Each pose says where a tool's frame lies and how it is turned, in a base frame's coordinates. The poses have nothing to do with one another.
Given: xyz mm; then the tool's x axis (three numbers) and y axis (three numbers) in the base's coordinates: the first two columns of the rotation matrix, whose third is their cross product.
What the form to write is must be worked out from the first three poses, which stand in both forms.
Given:
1: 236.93, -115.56, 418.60, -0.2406, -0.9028, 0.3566, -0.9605, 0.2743, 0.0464
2: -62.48, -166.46, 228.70, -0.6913, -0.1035, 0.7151, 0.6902, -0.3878, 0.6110
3: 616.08, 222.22, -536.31, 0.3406, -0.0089, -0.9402, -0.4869, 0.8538, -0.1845
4: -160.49, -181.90, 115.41, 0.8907, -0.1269, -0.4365, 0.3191, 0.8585, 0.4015
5: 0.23, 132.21, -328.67, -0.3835, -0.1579, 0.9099, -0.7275, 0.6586, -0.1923
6: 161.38, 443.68, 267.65, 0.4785, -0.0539, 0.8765, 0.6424, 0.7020, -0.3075
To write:
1:
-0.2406, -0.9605, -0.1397, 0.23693
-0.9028, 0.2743, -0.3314, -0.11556
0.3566, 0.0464, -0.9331, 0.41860
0, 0, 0, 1

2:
-0.6913, 0.6902, 0.2141, -0.06248
-0.1035, -0.3878, 0.9159, -0.16646
0.7151, 0.6110, 0.3395, 0.22870
0, 0, 0, 1

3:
0.3406, -0.4869, 0.8044, 0.61608
-0.0089, 0.8538, 0.5206, 0.22222
-0.9402, -0.1845, 0.2865, -0.53631
0, 0, 0, 1

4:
0.8907, 0.3191, 0.3238, -0.16049
-0.1269, 0.8585, -0.4969, -0.18190
-0.4365, 0.4015, 0.8052, 0.11541
0, 0, 0, 1

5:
-0.3835, -0.7275, -0.5689, 0.00023
-0.1579, 0.6586, -0.7357, 0.13221
0.9099, -0.1923, -0.3674, -0.32867
0, 0, 0, 1

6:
0.4785, 0.6424, -0.5987, 0.16138
-0.0539, 0.7020, 0.7102, 0.44368
0.8765, -0.3075, 0.3705, 0.26765
0, 0, 0, 1

